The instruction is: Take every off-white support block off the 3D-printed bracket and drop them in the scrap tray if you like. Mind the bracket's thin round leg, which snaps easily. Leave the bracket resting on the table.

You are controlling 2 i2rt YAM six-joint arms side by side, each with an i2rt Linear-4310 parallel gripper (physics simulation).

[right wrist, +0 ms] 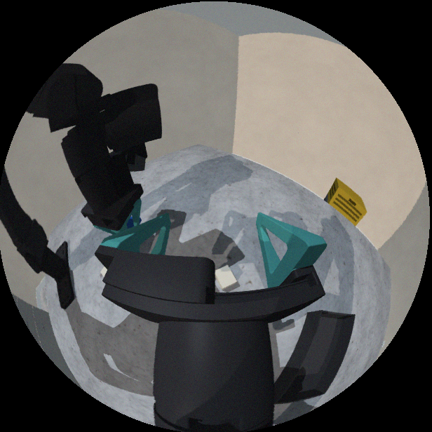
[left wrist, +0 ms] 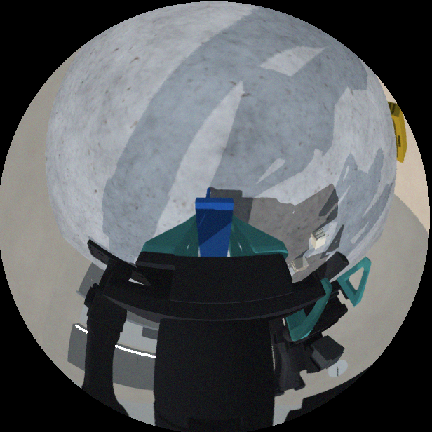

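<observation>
The blue bracket (left wrist: 214,225) (right wrist: 131,221) is between the teal fingers of my left gripper (left wrist: 213,217) (right wrist: 132,237), which is shut on it, low over the table. A short thin blue piece sticks up past its far end in the left wrist view. No off-white block shows on the visible part of the bracket; the rest is hidden. My right gripper (right wrist: 212,217) (left wrist: 353,268) is open and empty. One off-white block (right wrist: 226,278) lies on the table beyond the right gripper's body, and another (right wrist: 103,273) is partly hidden at its left. Two pale blocks (left wrist: 318,239) (left wrist: 300,265) show near the right gripper in the left wrist view.
The pale speckled table (left wrist: 150,100) (right wrist: 200,165) carries dark arm shadows. A yellow box (left wrist: 398,135) (right wrist: 346,202) stands at the far edge. A dark flat-ended part (right wrist: 65,280) is at the left. A dark trough-like piece (right wrist: 322,350) is at lower right; I cannot tell whether it is the scrap tray.
</observation>
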